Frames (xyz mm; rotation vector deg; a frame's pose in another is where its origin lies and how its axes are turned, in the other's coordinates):
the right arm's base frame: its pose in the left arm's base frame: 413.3 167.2 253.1 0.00 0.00 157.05
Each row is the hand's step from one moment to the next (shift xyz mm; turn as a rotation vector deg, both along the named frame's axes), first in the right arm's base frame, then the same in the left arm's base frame.
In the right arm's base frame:
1: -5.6 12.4 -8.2 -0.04 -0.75 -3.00
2: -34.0 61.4 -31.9 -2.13 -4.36 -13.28
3: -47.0 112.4 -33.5 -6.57 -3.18 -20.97
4: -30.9 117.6 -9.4 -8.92 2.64 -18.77
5: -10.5 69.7 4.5 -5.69 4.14 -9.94
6: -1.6 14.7 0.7 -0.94 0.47 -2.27
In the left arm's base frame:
1: 0.3 -13.6 -8.2 0.33 0.68 -3.00
2: 7.4 -69.8 -31.9 3.66 3.18 -13.28
3: -0.5 -121.8 -33.5 7.29 0.37 -20.97
4: -17.4 -120.3 -9.4 7.18 -5.91 -18.77
5: -17.5 -68.3 4.5 3.63 -6.03 -9.94
6: -4.3 -14.2 0.7 0.68 -0.80 -2.27

